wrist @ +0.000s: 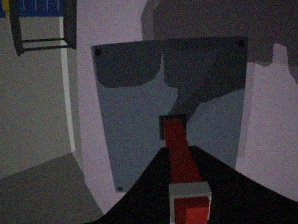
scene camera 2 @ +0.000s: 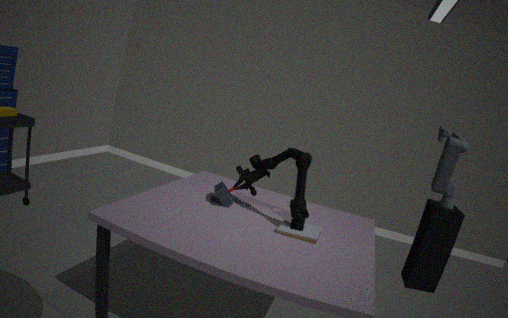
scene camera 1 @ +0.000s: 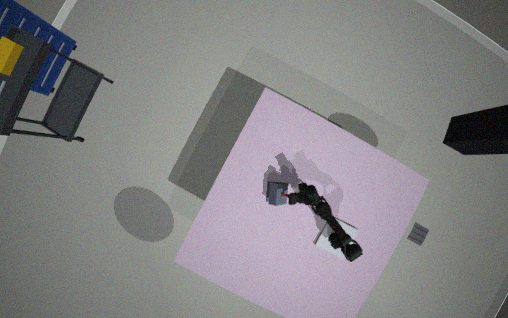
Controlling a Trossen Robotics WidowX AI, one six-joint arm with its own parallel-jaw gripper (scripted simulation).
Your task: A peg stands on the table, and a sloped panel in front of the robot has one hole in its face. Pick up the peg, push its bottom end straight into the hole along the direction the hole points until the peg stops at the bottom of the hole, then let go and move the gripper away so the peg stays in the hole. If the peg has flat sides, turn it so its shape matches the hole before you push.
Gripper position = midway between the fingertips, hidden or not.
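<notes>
A red peg is carried by the gripper [wrist: 178,153].
</notes>
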